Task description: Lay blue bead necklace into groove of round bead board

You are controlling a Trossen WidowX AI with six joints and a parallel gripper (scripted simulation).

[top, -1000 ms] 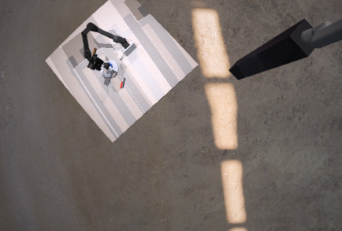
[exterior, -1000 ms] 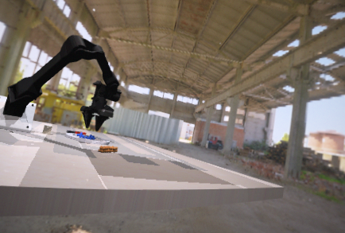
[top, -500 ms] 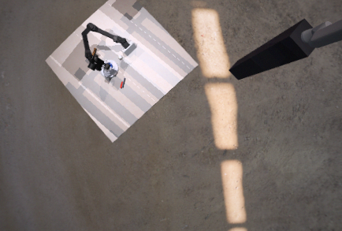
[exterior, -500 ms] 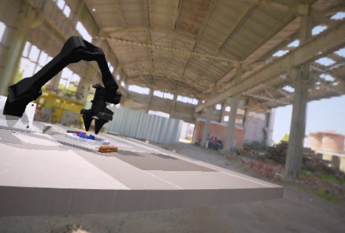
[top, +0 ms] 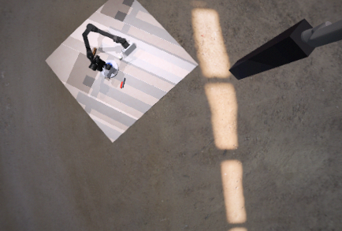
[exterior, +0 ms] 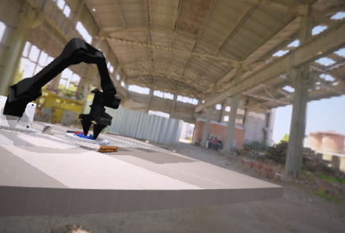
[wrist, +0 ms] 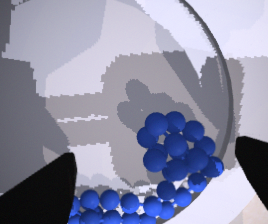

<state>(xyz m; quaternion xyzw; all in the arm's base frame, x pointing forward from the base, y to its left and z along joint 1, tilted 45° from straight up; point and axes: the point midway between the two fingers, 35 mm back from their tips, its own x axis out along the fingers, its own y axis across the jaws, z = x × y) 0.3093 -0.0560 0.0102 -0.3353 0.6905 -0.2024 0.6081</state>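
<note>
The round white bead board lies 4 cm to the left of my gripper tip, 1 cm below it and 1 cm ahead of it. Also, from my gripper tip: small white block 17 cm behind, 5 cm to the left; then red pen-like object 27 cm to the left, 2 cm ahead, 1 cm below.
</note>
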